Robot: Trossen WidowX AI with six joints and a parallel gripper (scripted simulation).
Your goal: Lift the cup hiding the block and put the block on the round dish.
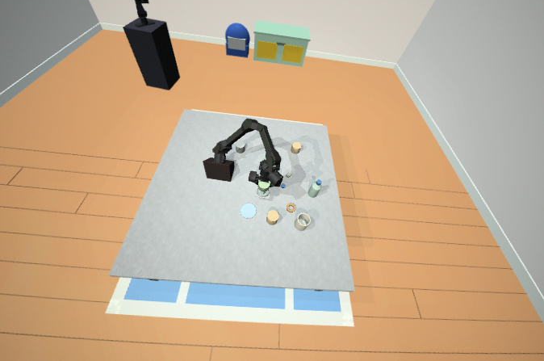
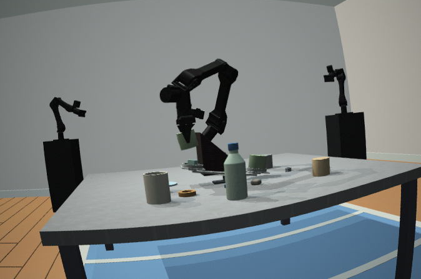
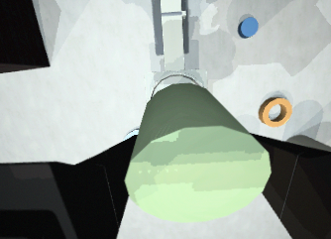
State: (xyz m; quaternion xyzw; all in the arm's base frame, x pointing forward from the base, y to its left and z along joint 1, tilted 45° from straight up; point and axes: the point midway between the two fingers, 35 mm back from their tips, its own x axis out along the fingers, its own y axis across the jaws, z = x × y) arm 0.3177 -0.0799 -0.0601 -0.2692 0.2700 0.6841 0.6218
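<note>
The block is 1 cm to the left of my gripper tip and 8 cm below it. The rest, counted from my gripper tip: blue piece 13 cm ahead, 12 cm to the left, 16 cm below; then pale blue round dish 6 cm behind, 11 cm to the right, 17 cm below; then small balance 14 cm to the left, 15 cm below.
</note>
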